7 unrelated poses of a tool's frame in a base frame.
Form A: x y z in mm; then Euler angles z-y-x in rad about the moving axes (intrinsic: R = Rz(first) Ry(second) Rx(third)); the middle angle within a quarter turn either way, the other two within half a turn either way.
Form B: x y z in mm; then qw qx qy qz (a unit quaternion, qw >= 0). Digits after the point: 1 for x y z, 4 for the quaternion.
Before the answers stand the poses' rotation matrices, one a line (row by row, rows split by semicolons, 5 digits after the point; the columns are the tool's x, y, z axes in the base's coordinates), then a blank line. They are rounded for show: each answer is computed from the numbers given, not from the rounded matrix.
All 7 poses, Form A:
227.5 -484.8 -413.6 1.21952 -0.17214 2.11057
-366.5 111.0 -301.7 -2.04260 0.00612 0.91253
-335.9 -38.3 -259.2 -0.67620 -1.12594 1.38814
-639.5 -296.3 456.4 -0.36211 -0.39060 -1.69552
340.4 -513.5 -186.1 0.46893 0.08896 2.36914
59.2 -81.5 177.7 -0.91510 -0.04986 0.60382
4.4 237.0 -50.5 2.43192 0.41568 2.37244
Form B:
0.33901 0.43200 0.83573; 0.92506 -0.31481 -0.21252; 0.17129 0.84515 -0.50635
-0.45449 0.54271 -0.70633; -0.89073 -0.28235 0.35619; -0.00612 0.79104 0.61173
0.33564 -0.57866 -0.74331; -0.26931 0.69720 -0.66437; 0.90267 0.42317 0.07817
0.86472 0.30922 0.39579; -0.32757 -0.25016 0.91111; 0.38074 -0.91750 -0.11503
0.88852 0.37898 0.25864; 0.45014 -0.61087 -0.65131; -0.08884 0.69513 -0.71337
0.60895 0.63521 -0.47506; -0.79164 0.52433 -0.31367; 0.04984 0.56709 0.82215
-0.69398 0.25511 0.67329; 0.59610 0.72804 0.33856; -0.40381 0.63630 -0.65731

227.5 -484.8 -413.6 0.3598 0.7349 0.4617 0.3426
-366.5 111.0 -301.7 0.4677 0.2324 -0.3743 -0.7663
-335.9 -38.3 -259.2 0.7265 0.3743 -0.5664 0.1065
-639.5 -296.3 456.4 0.6123 -0.7466 0.0061 -0.2600
340.4 -513.5 -186.1 0.3756 0.8962 0.2313 0.0474
59.2 -81.5 177.7 0.8596 0.2562 -0.1527 -0.4150
4.4 237.0 -50.5 0.3069 0.2425 0.8774 0.2778

